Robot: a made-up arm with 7 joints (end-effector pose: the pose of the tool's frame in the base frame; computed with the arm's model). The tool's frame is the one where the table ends.
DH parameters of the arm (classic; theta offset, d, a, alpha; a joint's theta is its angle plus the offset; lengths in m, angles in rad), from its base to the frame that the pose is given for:
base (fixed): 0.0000 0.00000 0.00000 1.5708
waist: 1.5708 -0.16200 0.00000 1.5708
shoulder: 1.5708 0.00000 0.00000 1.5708
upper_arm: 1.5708 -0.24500 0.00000 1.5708
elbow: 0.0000 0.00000 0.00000 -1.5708
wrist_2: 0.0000 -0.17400 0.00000 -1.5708
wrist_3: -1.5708 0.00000 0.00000 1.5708
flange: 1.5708 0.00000 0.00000 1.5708
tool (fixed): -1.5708 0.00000 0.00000 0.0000
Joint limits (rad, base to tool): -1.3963..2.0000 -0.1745..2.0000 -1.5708..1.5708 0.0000..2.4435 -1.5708..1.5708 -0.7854..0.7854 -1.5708..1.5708
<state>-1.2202 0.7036 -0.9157 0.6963 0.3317 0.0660 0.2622</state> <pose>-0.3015 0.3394 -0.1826 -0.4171 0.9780 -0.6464</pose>
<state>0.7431 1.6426 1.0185 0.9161 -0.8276 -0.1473 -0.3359</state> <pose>-0.0430 0.5036 0.1538 2.7797 -1.0428 0.5803</pose>
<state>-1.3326 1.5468 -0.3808 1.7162 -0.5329 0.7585 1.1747</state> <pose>-0.0296 0.3802 -0.1717 -0.1923 1.4172 -1.4433</pose>
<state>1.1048 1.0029 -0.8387 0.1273 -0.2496 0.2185 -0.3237</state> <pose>0.2197 0.5052 -0.0939 1.6364 -0.3825 -0.2546</pose>
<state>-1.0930 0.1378 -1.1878 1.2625 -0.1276 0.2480 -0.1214</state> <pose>-0.2522 0.0506 -0.2004 -0.8420 0.0307 -0.8015</pose>
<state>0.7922 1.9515 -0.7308 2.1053 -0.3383 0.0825 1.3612</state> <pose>0.1030 0.3443 0.0550 0.6916 0.2713 -1.7623</pose>
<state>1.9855 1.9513 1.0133 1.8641 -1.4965 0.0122 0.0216</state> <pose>-0.2218 0.2903 -0.0014 -2.0742 -0.6722 -1.7249</pose>
